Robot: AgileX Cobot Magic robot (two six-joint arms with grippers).
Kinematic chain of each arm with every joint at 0, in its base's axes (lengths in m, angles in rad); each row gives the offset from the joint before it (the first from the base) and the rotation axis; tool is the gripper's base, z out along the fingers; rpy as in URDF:
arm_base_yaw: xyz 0 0 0.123 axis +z
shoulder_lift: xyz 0 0 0 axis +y
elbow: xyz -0.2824 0 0.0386 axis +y
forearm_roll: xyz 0.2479 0 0.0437 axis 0.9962 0 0.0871
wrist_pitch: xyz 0 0 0 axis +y
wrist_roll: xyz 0.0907 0 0.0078 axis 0.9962 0 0.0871
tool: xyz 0 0 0 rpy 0 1.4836 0
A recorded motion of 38 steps. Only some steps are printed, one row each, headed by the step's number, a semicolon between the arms.
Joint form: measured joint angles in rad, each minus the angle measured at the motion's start. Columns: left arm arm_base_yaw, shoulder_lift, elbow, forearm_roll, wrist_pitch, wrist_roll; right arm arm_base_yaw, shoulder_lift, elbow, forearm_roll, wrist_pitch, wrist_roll.
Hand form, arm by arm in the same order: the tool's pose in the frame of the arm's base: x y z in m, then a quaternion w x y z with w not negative. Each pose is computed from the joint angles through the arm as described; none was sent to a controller.
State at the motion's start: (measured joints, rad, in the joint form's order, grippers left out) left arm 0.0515 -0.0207 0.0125 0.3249 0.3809 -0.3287; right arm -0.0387 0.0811 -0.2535 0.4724 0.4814 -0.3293
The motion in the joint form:
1: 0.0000 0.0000 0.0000 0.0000 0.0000 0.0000; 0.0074 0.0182 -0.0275 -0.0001 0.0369 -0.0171
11: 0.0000 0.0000 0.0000 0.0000 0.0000 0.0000; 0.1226 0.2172 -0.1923 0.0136 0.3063 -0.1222
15: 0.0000 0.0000 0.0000 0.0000 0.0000 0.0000; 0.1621 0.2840 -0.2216 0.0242 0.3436 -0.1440
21: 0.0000 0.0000 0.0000 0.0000 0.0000 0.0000; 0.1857 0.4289 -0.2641 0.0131 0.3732 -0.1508
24: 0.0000 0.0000 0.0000 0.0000 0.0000 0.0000; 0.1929 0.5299 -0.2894 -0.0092 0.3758 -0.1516
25: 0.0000 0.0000 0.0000 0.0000 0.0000 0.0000; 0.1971 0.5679 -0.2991 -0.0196 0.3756 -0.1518
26: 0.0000 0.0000 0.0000 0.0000 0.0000 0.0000; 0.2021 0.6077 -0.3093 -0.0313 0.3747 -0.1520
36: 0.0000 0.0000 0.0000 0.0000 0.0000 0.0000; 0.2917 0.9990 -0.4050 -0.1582 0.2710 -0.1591
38: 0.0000 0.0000 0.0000 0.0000 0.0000 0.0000; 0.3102 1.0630 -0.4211 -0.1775 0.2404 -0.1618
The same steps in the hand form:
1: 0.0509 0.0135 0.1775 0.60484 -0.06663 0.79164 0.05508; 0.0462 0.0191 0.2594 0.62662 -0.03221 0.77216 0.10038
11: 0.0509 0.0135 0.1775 0.60484 -0.06663 0.79164 0.05508; 0.0531 0.0348 0.2819 0.50727 -0.16138 0.83467 0.14129
15: 0.0509 0.0135 0.1775 0.60484 -0.06663 0.79164 0.05508; 0.0592 0.0395 0.2849 0.47475 -0.19021 0.84498 0.15632
21: 0.0509 0.0135 0.1775 0.60484 -0.06663 0.79164 0.05508; 0.0795 0.0442 0.2852 0.41555 -0.20521 0.87114 0.16222
24: 0.0509 0.0135 0.1775 0.60484 -0.06663 0.79164 0.05508; 0.0959 0.0461 0.2829 0.37910 -0.20953 0.88767 0.15626
25: 0.0509 0.0135 0.1775 0.60484 -0.06663 0.79164 0.05508; 0.1021 0.0468 0.2816 0.36561 -0.21213 0.89323 0.15321
26: 0.0509 0.0135 0.1775 0.60484 -0.06663 0.79164 0.05508; 0.1087 0.0477 0.2800 0.35164 -0.21530 0.89867 0.14965
36: 0.0509 0.0135 0.1775 0.60484 -0.06663 0.79164 0.05508; 0.1775 0.0658 0.2509 0.25046 -0.26790 0.92466 0.10247
38: 0.0509 0.0135 0.1775 0.60484 -0.06663 0.79164 0.05508; 0.1889 0.0708 0.2439 0.24049 -0.27937 0.92480 0.09415

